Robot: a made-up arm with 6 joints. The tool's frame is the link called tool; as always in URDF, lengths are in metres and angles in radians.
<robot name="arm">
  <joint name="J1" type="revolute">
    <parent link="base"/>
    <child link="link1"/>
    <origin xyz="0 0 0.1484"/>
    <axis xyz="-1 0 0"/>
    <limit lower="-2.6" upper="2.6" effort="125" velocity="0.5"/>
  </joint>
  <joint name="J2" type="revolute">
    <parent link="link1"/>
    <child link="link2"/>
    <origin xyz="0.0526 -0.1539 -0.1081"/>
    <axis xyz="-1 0 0"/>
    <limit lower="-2.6" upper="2.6" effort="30" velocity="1.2"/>
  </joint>
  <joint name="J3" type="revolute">
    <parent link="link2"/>
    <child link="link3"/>
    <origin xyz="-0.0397 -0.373 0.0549"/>
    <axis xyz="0 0 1"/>
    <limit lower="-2.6" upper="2.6" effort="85" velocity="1.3"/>
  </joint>
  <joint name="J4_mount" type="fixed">
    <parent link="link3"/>
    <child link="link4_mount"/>
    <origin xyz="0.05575 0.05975 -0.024"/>
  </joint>
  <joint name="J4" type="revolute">
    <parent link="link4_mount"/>
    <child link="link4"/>
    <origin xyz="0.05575 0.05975 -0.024"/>
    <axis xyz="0 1 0"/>
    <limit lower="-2.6" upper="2.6" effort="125" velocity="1.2"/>
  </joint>
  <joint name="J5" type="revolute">
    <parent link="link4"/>
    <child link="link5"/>
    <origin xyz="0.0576 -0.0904 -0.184"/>
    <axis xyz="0 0 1"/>
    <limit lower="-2.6" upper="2.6" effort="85" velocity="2.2"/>
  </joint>
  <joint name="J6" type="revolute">
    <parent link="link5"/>
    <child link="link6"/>
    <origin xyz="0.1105 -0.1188 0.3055"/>
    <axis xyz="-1 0 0"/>
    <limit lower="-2.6" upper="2.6" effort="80" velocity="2.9"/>
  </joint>
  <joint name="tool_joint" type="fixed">
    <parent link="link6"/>
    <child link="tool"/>
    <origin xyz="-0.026 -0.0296 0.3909"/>
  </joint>
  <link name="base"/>
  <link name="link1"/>
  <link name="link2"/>
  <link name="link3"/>
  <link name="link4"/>
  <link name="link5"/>
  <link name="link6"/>
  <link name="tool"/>
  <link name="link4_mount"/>
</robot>
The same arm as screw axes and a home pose.
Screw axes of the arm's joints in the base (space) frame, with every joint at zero. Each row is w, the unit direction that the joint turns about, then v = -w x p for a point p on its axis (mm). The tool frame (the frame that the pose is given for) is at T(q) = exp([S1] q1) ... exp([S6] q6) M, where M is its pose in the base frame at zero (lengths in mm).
S1 = (-1, 0, 0, 0, -148.4, 0)
S2 = (-1, 0, 0, 0, -40.3, -153.9)
S3 = (0, 0, 1, -526.9, -12.9, 0)
S4 = (0, 1, 0, -47.2, 0, 124.4)
S5 = (0, 0, 1, -497.8, -182, 0)
S6 = (-1, 0, 0, 0, -168.7, -616.6)
M: xyz 266.5 -646.2 559.6 (mm) rpy 0 0 0 (rad, as in URDF)
Joint limits (rad, base to tool): -2.6..2.6 -2.6..2.6 -2.6..2.6 -2.6..2.6 -2.6..2.6 -2.6..2.6

